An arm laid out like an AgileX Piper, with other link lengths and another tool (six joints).
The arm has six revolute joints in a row. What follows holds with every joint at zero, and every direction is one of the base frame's.
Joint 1 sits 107.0 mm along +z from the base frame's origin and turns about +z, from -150.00 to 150.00 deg.
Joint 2 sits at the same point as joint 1 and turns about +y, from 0.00 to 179.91 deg.
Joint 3 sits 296.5 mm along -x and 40.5 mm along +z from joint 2 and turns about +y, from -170.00 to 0.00 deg.
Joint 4 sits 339.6 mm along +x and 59.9 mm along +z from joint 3 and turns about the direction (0.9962, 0, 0.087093), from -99.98 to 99.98 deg.
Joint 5 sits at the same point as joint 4 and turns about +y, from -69.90 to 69.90 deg.
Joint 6 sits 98.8 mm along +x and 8.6 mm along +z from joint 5 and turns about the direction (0.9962, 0, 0.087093), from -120.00 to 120.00 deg.
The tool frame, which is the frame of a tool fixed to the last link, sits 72.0 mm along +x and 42.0 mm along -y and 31.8 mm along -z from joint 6; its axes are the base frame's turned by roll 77.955, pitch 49.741 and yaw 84.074 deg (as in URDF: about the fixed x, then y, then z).
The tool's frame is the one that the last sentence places.
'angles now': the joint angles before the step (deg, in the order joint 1, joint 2, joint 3, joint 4, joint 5, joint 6). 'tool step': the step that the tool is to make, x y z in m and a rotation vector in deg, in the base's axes. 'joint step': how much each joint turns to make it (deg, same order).
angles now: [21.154, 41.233, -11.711, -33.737, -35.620, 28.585]
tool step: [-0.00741, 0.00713, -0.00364, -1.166, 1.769, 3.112]
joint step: [0.000, -1.270, -0.001, -7.577, 1.029, 7.215]
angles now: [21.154, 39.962, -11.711, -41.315, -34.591, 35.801]
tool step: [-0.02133, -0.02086, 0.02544, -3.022, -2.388, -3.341]
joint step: [0.003, -12.988, 0.391, -12.619, 10.930, 11.455]
